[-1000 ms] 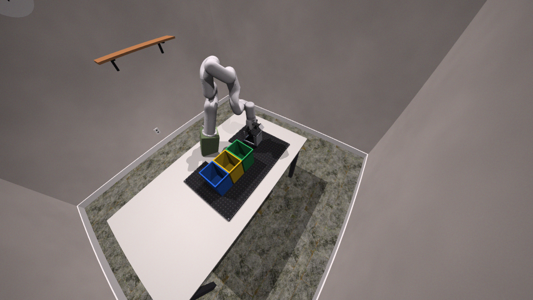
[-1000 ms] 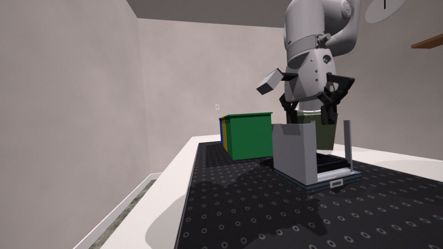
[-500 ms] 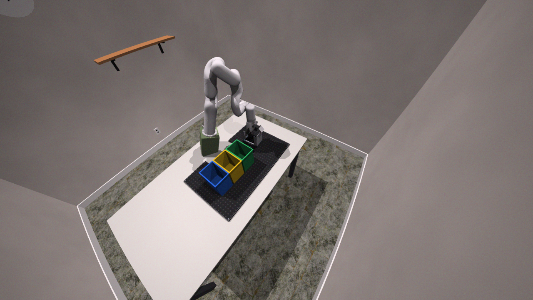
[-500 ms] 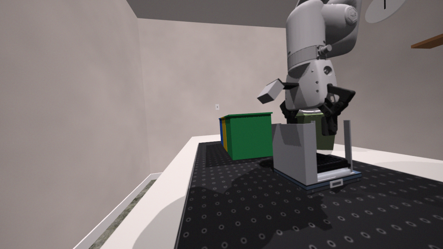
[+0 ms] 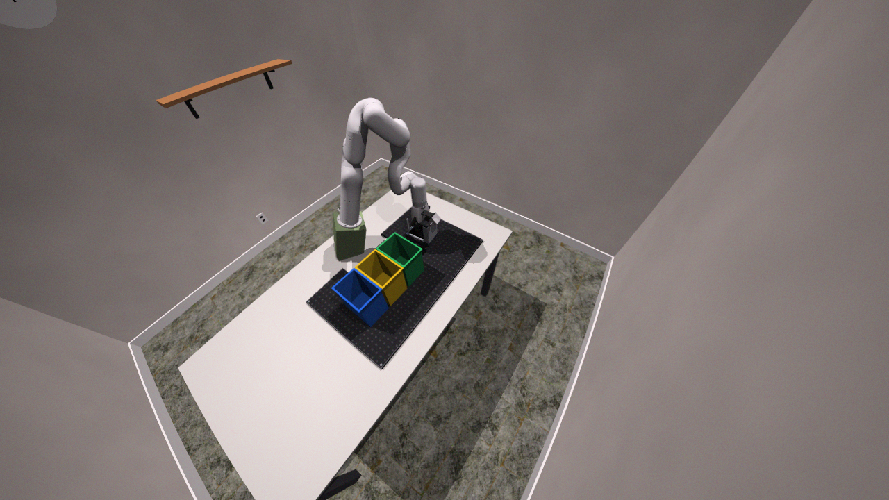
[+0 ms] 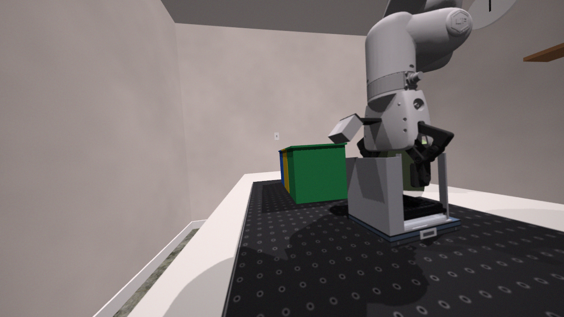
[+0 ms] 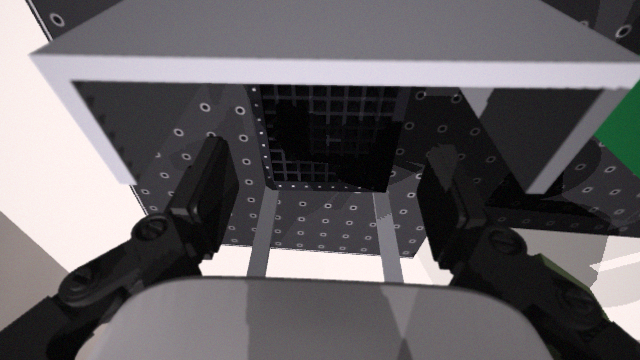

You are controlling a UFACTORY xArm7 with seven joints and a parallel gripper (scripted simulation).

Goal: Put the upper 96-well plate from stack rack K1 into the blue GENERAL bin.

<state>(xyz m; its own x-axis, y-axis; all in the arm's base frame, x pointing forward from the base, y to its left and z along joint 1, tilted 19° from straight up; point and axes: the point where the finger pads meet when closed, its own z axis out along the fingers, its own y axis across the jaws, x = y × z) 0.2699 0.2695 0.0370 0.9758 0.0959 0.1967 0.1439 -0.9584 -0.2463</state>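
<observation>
Right now my hand is 60 mm above the black 96-well plate. Round my hand: white plate (70 mm below); then thin rack post (70 mm behind, 30 mm to the left, 20 mm below); then grey rack wall (70 mm ahead, 10 mm to the left, 20 mm below).
</observation>
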